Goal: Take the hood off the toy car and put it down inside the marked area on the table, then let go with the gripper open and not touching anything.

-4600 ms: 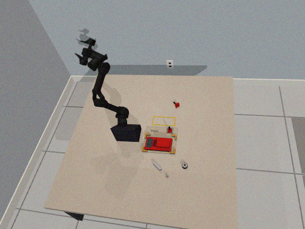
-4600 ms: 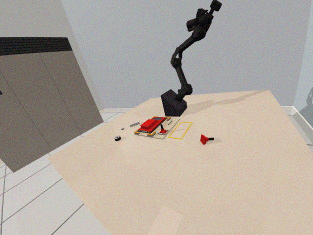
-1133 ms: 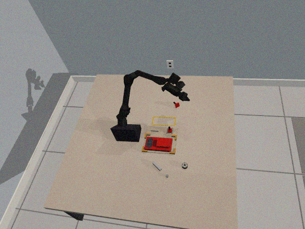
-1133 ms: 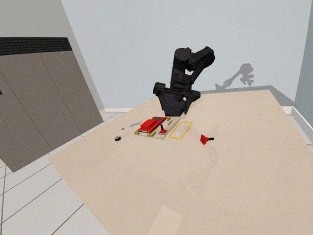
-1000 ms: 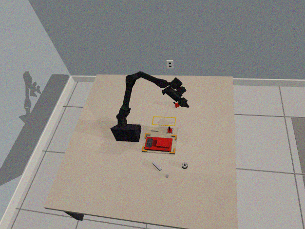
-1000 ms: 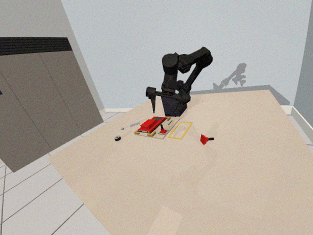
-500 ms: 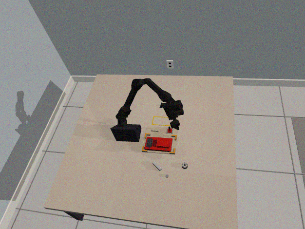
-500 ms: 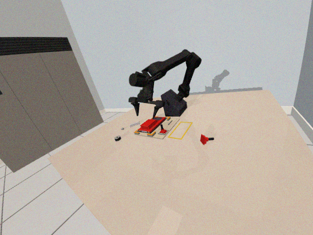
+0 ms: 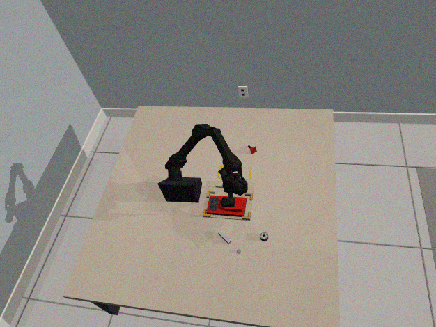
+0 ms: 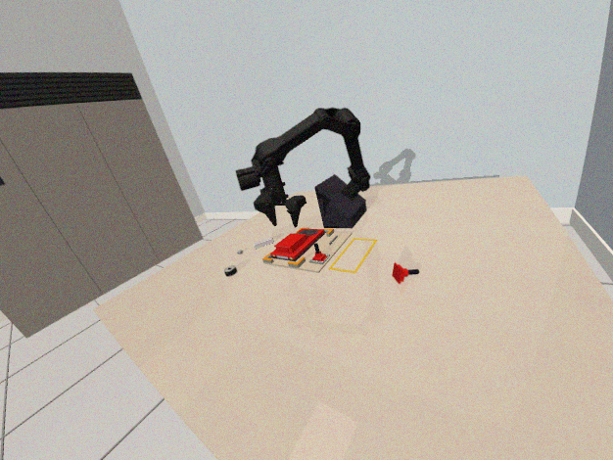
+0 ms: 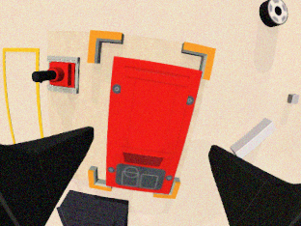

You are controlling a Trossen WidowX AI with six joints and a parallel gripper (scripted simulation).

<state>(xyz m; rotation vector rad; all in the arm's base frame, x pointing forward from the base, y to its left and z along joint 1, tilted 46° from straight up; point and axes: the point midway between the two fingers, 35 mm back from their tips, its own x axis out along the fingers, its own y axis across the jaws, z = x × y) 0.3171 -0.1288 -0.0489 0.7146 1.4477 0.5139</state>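
My gripper tip is now 6 cm above the red hood. From my gripper tip the other things lie so: small grey nut: 3 cm ahead, 24 cm to the right, 10 cm below; then grey bar: 4 cm behind, 17 cm to the right, 9 cm below; then wheel: 15 cm ahead, 17 cm to the right, 9 cm below.
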